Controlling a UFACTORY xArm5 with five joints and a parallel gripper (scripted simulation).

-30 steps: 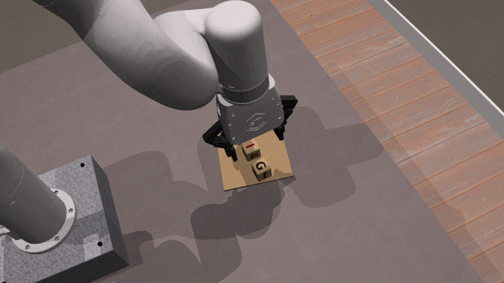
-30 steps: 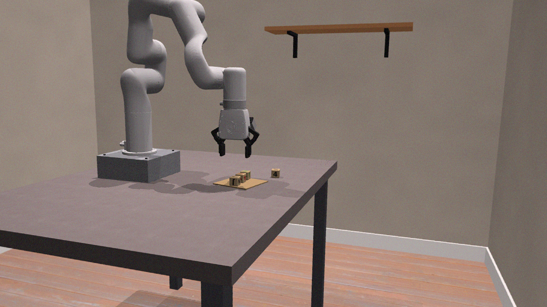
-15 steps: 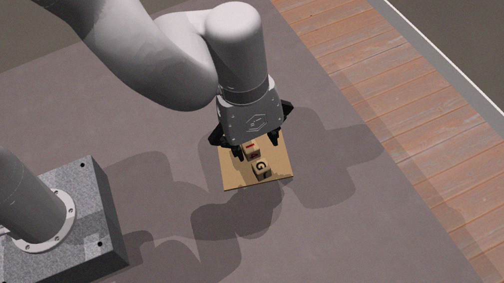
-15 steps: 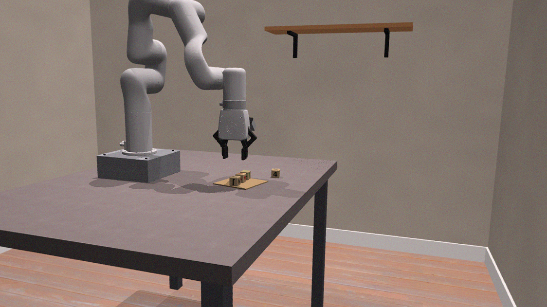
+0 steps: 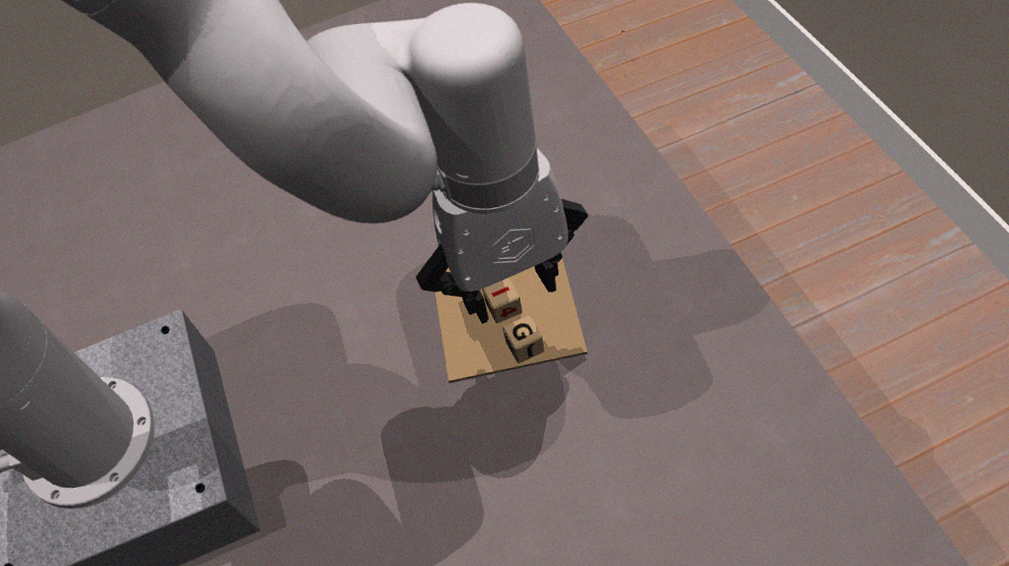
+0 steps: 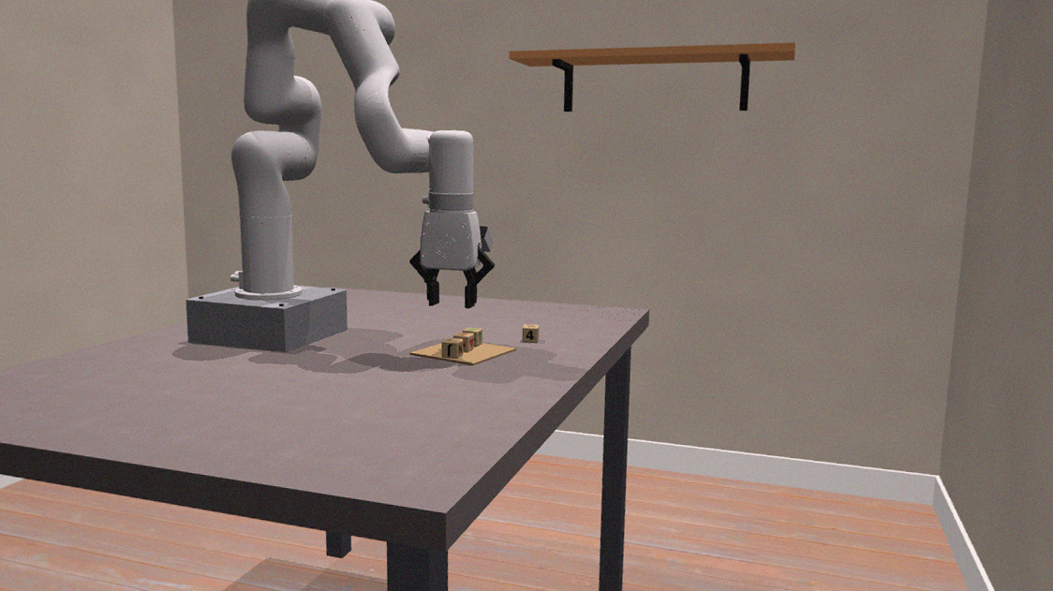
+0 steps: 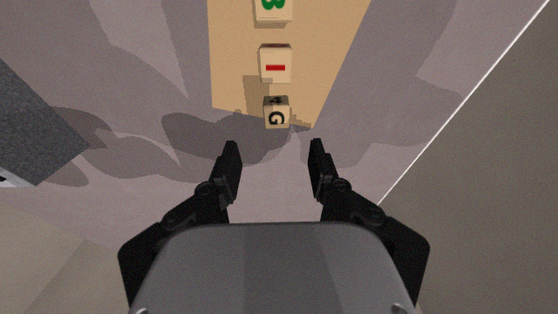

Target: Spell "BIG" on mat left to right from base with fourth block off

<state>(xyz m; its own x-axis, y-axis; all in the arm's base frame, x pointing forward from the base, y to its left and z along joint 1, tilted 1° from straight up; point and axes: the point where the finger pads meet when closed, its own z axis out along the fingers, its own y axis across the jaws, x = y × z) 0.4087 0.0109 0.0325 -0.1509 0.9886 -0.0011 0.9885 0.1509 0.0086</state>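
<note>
My hand is 90 mm above the G block. From my hand the other things lie so: tan mat: 50 mm to the left, 110 mm below; then B block: 10 mm behind, 100 mm to the left, 90 mm below.
</note>
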